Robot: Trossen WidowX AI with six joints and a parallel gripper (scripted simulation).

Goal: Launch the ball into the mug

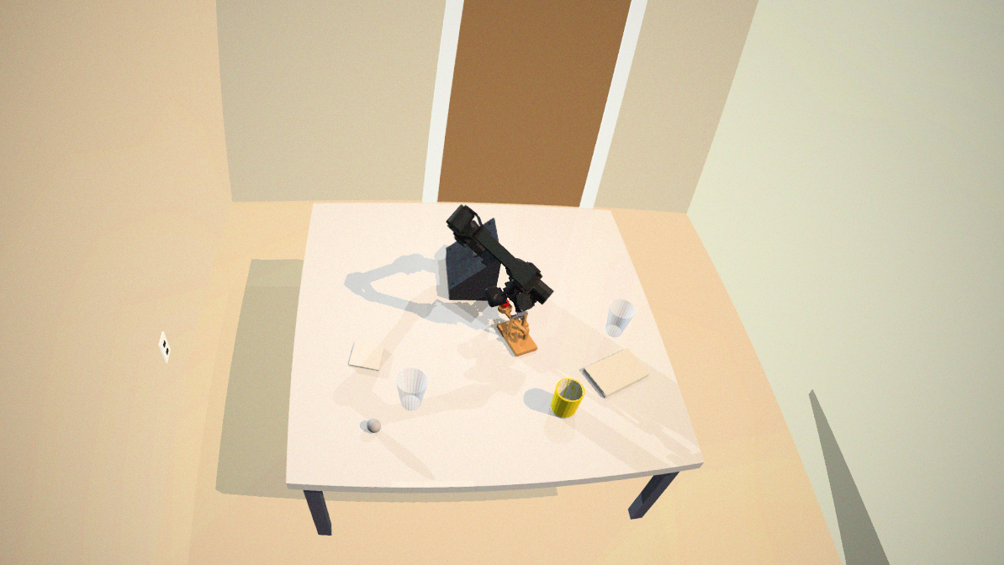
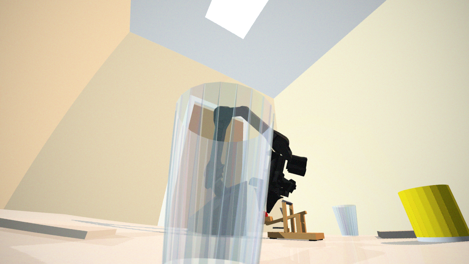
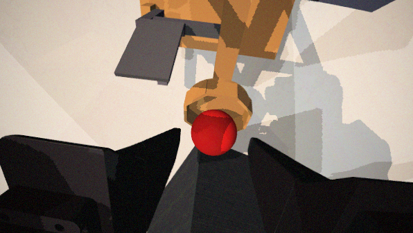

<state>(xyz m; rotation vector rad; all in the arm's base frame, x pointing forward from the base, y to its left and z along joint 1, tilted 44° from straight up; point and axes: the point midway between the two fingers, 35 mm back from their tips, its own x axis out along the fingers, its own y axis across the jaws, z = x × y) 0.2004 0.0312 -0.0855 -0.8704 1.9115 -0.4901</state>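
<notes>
Right now the red ball is 1 cm below my gripper tip. Round my gripper tip: board (25 cm ahead, 36 cm to the left, 7 cm below); wooden catapult (6 cm ahead, 3 cm to the left, 2 cm below); yellow mug (39 cm ahead, 15 cm to the left, 5 cm below).
</notes>
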